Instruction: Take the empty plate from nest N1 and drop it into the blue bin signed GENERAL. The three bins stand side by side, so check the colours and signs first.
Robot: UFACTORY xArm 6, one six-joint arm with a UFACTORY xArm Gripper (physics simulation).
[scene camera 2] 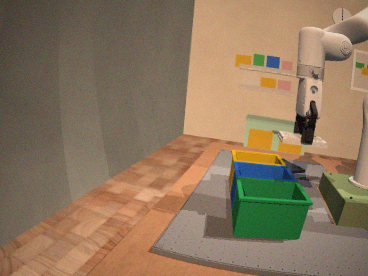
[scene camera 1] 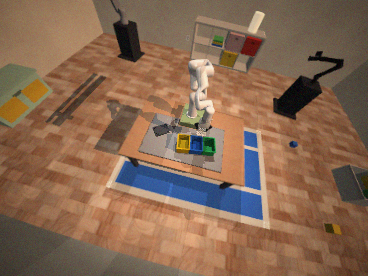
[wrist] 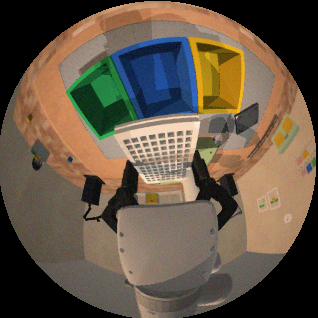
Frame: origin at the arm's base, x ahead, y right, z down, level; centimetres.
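Seen in the pictures: gripper, fingertip midpoint: [scene camera 2: 302, 139] [scene camera 1: 201, 130] [wrist: 162, 160]; arm's base, origin of the base link: [scene camera 2: 365, 184] [scene camera 1: 191, 114].
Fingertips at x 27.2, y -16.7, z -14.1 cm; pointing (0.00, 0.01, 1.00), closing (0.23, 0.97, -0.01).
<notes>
Pixels of each thing's top centre, then the offset from my fingertips to it. "*": a spot on its surface instead. Level surfaces: height alone.
- white gridded plate, middle of its top: [wrist: 162, 164] [scene camera 2: 302, 136] dx +0.0, dy +0.0, dz -0.8 cm
- blue bin, middle of its top: [wrist: 160, 80] [scene camera 2: 264, 170] [scene camera 1: 196, 142] dx +9.1, dy -0.1, dz +10.5 cm
- yellow bin, surface spot: [scene camera 2: 257, 158] * dx +13.6, dy +17.6, dz +12.3 cm
- dark nest, middle of its top: [scene camera 2: 284, 163] [wrist: 249, 120] [scene camera 1: 161, 129] dx +3.7, dy +40.9, dz +18.7 cm
- grey mat, its level: dz +20.4 cm
- wooden table, its level: dz +21.8 cm
My gripper [scene camera 1: 202, 128] [scene camera 2: 307, 136] [wrist: 162, 160] is shut on the white gridded plate [scene camera 2: 288, 138] [wrist: 159, 142], one finger at each side. It holds the plate level in the air, higher than the bins, on the arm-base side of the blue bin [scene camera 1: 196, 144] [scene camera 2: 262, 171] [wrist: 155, 80]. In the wrist view the plate's far edge meets the blue bin's near rim. The blue bin stands between the green bin [scene camera 1: 209, 146] [scene camera 2: 267, 220] [wrist: 102, 100] and the yellow bin [scene camera 1: 183, 143] [scene camera 2: 257, 158] [wrist: 220, 80]. No sign is readable. A dark nest [scene camera 1: 161, 130] [wrist: 246, 118] holds no visible plate.
The bins and the dark nest are on a grey mat [scene camera 1: 155, 142] [scene camera 2: 192, 232] on the wooden table [scene camera 1: 132, 142]. The green arm base [scene camera 1: 186, 117] [scene camera 2: 345, 200] stands behind the bins. The yellow bin is on the dark nest's side of the row.
</notes>
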